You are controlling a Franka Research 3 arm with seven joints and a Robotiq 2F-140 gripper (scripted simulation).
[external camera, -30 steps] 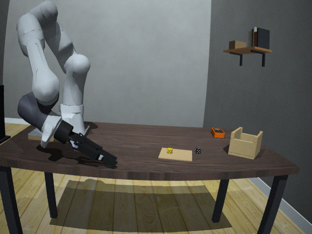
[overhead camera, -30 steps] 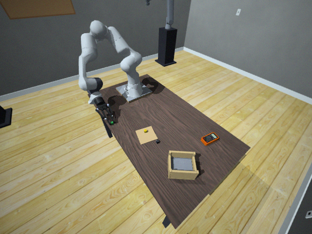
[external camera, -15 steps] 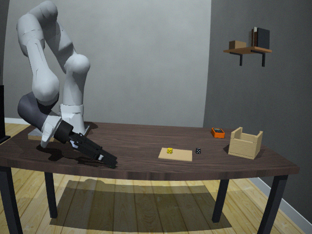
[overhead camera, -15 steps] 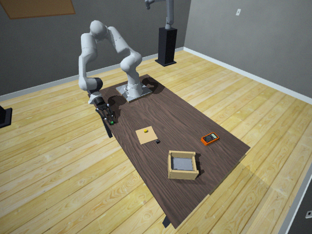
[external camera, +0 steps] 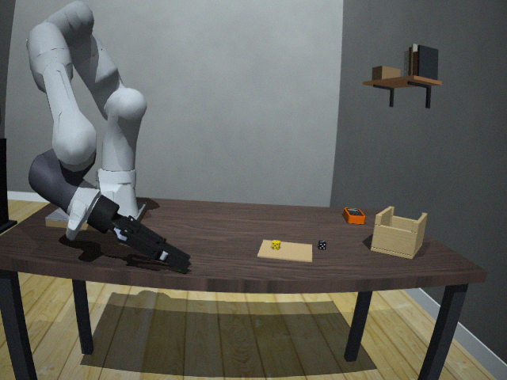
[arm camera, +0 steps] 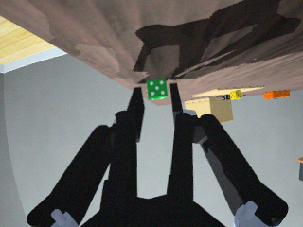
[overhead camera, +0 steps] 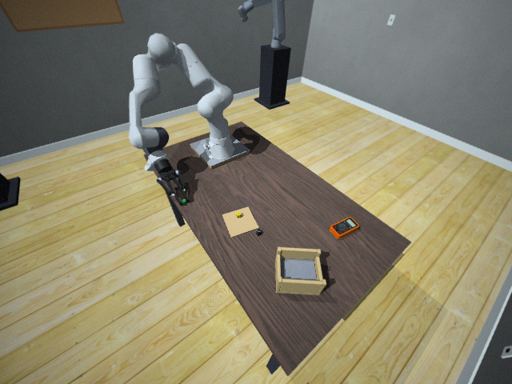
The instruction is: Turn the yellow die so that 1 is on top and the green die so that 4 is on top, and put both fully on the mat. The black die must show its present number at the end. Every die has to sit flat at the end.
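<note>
My gripper is now 20 mm short of the green die and 20 mm above it. Also, from my hand: yellow die 250 mm ahead, 190 mm to the left, 20 mm below; then black die 390 mm ahead, 220 mm to the left, 20 mm below; then tan mat 280 mm ahead, 180 mm to the left, 30 mm below.
</note>
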